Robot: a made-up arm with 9 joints.
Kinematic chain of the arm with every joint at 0, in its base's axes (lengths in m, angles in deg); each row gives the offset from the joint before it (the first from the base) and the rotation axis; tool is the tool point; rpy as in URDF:
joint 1: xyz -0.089 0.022 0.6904 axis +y
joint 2: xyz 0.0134 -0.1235 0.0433 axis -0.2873 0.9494 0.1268
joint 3: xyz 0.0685 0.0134 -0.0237 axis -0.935 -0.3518 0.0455
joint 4: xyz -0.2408 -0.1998 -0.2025 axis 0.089 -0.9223 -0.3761
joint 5: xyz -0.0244 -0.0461 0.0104 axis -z
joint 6: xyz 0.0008 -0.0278 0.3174 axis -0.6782 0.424 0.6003
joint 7: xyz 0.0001 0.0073 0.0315 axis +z
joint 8: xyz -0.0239 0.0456 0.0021 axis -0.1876 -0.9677 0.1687
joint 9: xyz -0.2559 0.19 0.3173 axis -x
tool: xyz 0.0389 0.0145 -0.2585 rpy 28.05 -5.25 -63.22
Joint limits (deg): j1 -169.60..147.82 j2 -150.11..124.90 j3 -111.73..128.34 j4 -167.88..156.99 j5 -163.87..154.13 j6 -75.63..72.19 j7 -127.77..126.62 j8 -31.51..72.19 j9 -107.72..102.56
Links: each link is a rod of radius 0.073 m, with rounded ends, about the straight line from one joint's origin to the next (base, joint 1, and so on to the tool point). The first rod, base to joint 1, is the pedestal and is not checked.
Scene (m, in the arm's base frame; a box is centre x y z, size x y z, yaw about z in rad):
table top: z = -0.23
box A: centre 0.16 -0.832 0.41 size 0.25 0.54 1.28 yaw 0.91
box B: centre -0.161 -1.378 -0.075 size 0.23 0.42 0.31 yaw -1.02
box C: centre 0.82 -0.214 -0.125 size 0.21 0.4 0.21 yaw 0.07
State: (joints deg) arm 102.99 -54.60 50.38 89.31 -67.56 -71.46 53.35 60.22 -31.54
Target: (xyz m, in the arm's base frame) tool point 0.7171 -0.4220 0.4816
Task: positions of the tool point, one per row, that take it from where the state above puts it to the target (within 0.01 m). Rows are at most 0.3 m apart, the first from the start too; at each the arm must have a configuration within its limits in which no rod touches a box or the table.
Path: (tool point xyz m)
1: -0.5380 -0.2979 0.2843
2: -0.3223 -0.2111 0.1412
3: -0.0701 -0.1373 0.1140
4: 0.1587 -0.0774 0.2001
5: 0.3173 -0.0312 0.3697
6: 0.4799 -0.1064 0.3974
7: 0.6211 -0.2403 0.4384
8: 0.7171 -0.4220 0.4817

